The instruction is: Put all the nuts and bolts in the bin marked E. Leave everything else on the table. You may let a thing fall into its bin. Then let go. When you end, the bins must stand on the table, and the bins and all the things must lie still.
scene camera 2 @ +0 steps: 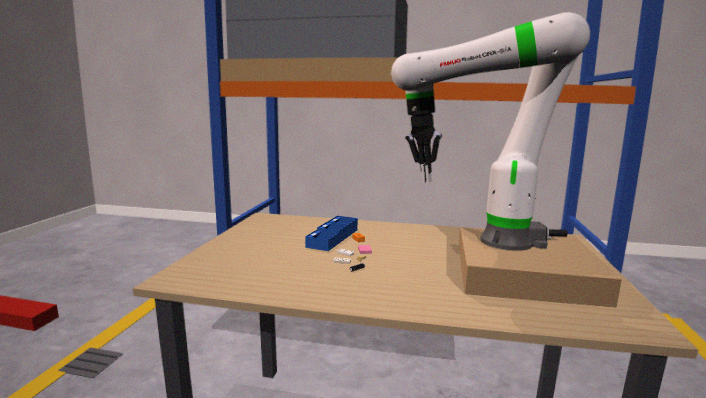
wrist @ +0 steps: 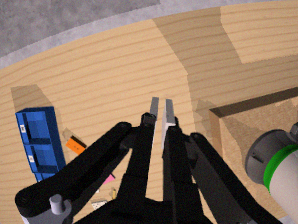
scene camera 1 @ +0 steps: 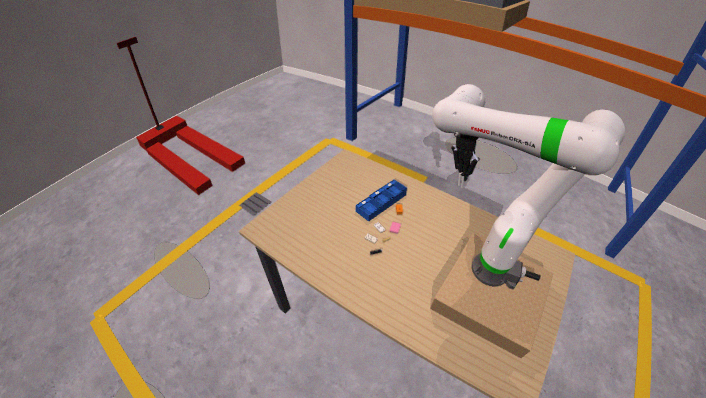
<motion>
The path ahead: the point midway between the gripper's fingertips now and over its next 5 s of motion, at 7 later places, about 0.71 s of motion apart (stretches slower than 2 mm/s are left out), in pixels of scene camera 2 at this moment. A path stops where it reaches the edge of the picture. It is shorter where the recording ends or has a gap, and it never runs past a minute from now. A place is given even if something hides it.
My gripper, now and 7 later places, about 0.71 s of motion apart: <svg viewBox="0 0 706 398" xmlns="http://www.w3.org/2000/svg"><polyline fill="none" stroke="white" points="427,181 404,184 382,187 363,193 354,197 348,206 345,213 344,225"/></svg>
</motion>
